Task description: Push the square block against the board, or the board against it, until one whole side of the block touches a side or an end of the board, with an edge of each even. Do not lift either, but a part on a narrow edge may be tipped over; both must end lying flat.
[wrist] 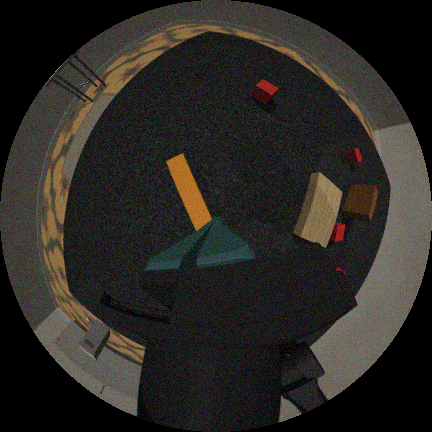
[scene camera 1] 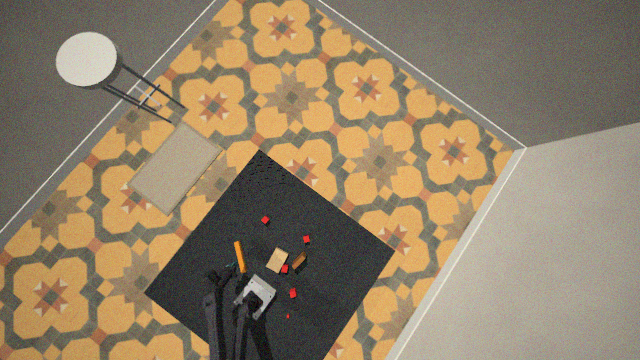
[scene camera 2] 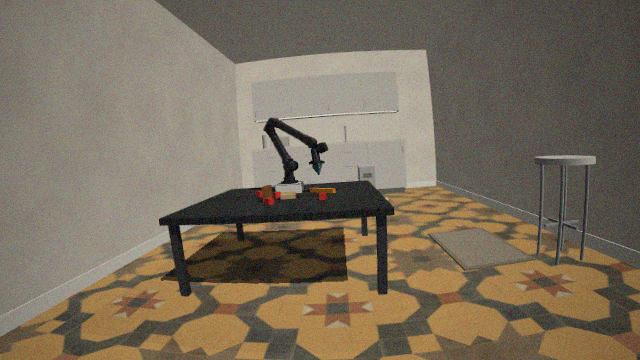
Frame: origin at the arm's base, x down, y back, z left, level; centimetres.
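Seen in the pictures: gripper, between the fingertips: (wrist: 218,222) (scene camera 1: 236,261) (scene camera 2: 318,174); arm's base, origin of its link: (scene camera 1: 253,300) (scene camera 2: 289,183).
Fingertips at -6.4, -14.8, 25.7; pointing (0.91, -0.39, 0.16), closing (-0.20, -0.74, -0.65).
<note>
Offsets run from my fingertips to a thing's top centre, as dx, dy, dz. Level surfaces: height alone.
A brown block @[+3.2, -25.1, -31.3] (scene camera 1: 299,260) (scene camera 2: 267,192) (wrist: 361,201) with a squarish face stands on a narrow edge. A tan rectangular wooden piece @[+10.3, -13.5, -20.2] (scene camera 1: 277,260) (scene camera 2: 288,195) (wrist: 321,210) lies flat beside it, with a gap between them. A long, narrow orange board-like bar @[+10.2, +2.1, +1.3] (scene camera 1: 240,256) (scene camera 2: 323,190) (wrist: 188,190) lies apart from both, on the other side of the tan piece. My gripper (scene camera 1: 232,265) (scene camera 2: 318,173) (wrist: 218,222) is shut and empty, high above the table near the orange bar. In the wrist view its teal fingertips overlap the bar's near end.
Several red cubes lie around: one @[+9.3, -12.9, -28.1] (scene camera 1: 284,268) (wrist: 338,232) close beside the tan piece, one @[+9.3, -38.6, -25.8] (scene camera 1: 306,239) (wrist: 354,155) beyond the brown block, one @[+9.3, -28.9, +5.9] (scene camera 1: 265,220) (scene camera 2: 322,196) (wrist: 265,91) farther out, one @[+9.3, -4.6, -44.0] (scene camera 1: 293,293) near the arm's base (scene camera 1: 257,290) (scene camera 2: 289,188). All are on the black table @[dx +13.3] (scene camera 1: 345,260) (scene camera 2: 350,207).
</note>
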